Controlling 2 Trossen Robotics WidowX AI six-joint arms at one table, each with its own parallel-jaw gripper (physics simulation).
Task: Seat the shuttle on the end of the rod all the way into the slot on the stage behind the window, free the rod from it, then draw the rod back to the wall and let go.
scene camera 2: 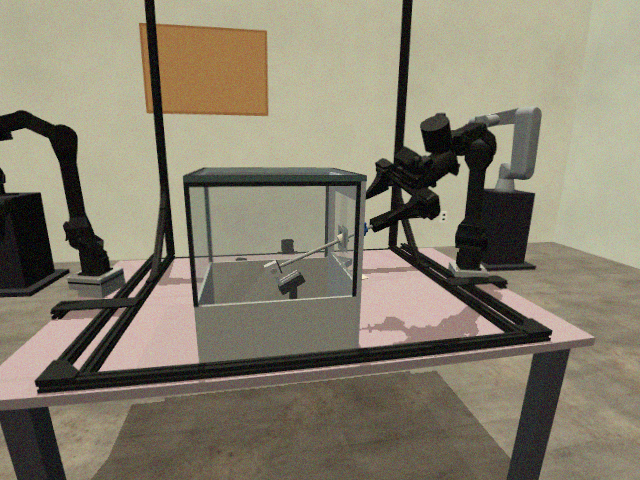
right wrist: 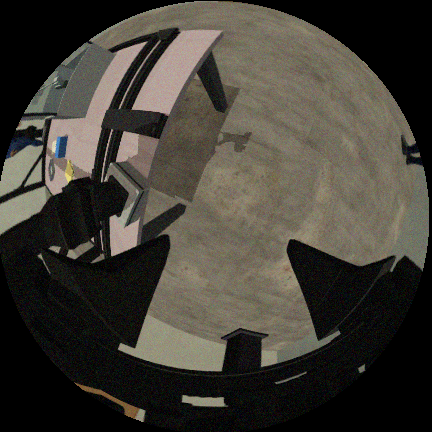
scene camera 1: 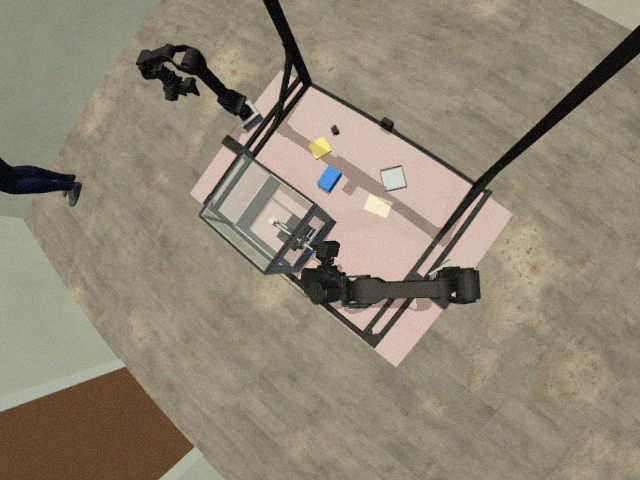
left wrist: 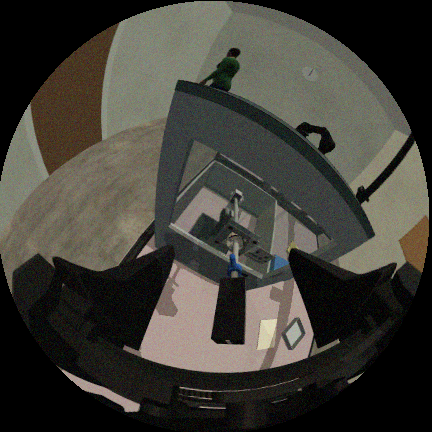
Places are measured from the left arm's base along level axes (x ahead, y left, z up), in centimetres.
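Pixels of known places: left gripper, fingertip midpoint: (scene camera 2: 375,208) (scene camera 1: 308,258) (left wrist: 233,253); right gripper, fingertip midpoint: (right wrist: 231,243) (scene camera 1: 193,95); left arm's base, origin of the base link: (scene camera 2: 468,266) (right wrist: 41,132); right arm's base, origin of the base link: (scene camera 2: 95,272) (right wrist: 114,195) (scene camera 1: 245,113).
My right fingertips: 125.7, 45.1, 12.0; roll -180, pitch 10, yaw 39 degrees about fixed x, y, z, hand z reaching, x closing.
Note:
Ahead of a thing's pixels: the offset from my right fingertips to its top centre, as dx, dy, dz. "spot": to the spot under its first point.
The pale shuttle {-73.7, -2.5, +0.4} (scene camera 1: 272,221) (scene camera 2: 271,266) (left wrist: 237,194) is on the inner end of the rod (scene camera 2: 310,250) (left wrist: 236,207), inside the windowed case (scene camera 2: 273,179) (left wrist: 225,122). In scene camera 2 it shows above and left of the dark stage (scene camera 2: 291,282), apart from it in the picture; the slot is too small to make out. The rod slopes up through the wall plate to a blue collar {spot: -93.0, -10.7, +6.5} (scene camera 2: 366,228) (left wrist: 233,265) and black handle {-96.8, -13.4, +10.5} (left wrist: 230,310) outside. My left gripper (left wrist: 233,253) is open, with the handle showing between its spread fingers, not gripped. My right gripper (right wrist: 231,243) is open and empty, off the table.
Beyond the case on the table lie a blue block {-67.7, -28.9, -11.9} (scene camera 1: 329,178) (right wrist: 61,147), a yellow sheet {-52.8, -33.2, -14.8} (scene camera 1: 320,147), a cream sheet {-88.0, -39.1, -15.6} (scene camera 1: 378,205) (left wrist: 266,334), a grey-rimmed tray {-82.3, -50.5, -13.9} (scene camera 1: 393,178) (left wrist: 293,333) and a small black object {-50.5, -43.2, -13.2} (scene camera 1: 334,129). Black frame bars edge the table.

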